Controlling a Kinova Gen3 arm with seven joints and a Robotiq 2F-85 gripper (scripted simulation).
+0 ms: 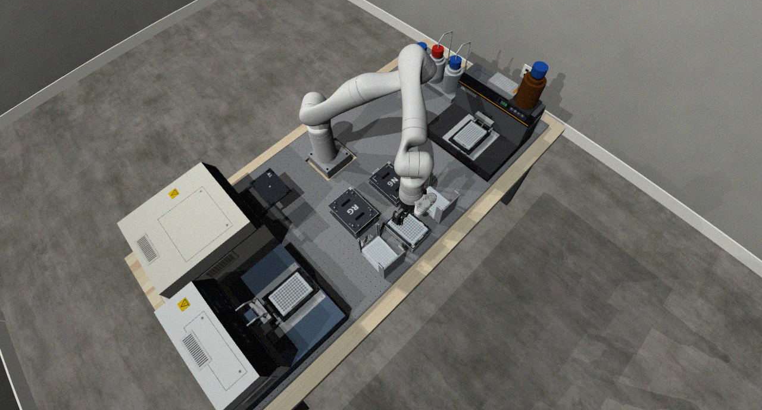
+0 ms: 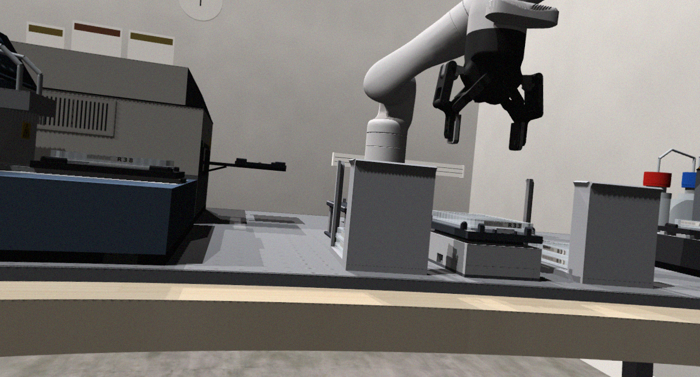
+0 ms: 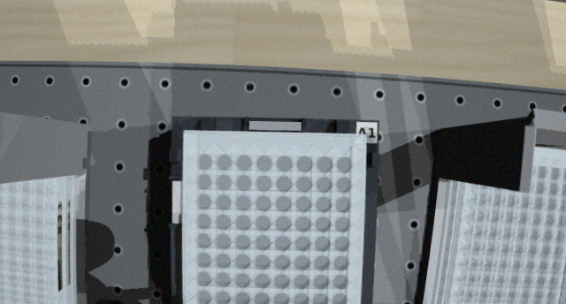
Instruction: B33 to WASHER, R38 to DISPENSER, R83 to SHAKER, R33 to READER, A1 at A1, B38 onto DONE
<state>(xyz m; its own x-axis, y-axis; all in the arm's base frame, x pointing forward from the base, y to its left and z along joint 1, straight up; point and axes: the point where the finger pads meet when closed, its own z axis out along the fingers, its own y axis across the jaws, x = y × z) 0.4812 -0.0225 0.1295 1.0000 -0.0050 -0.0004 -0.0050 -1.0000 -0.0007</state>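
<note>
The plate R33 is 11 cm below my hand. The rest, counted from my hand: RG nest: 20 cm behind, 9 cm to the right, 11 cm below; plate B38: 14 cm to the right, 14 cm below; plate B33: 16 cm to the left, 14 cm below.
</note>
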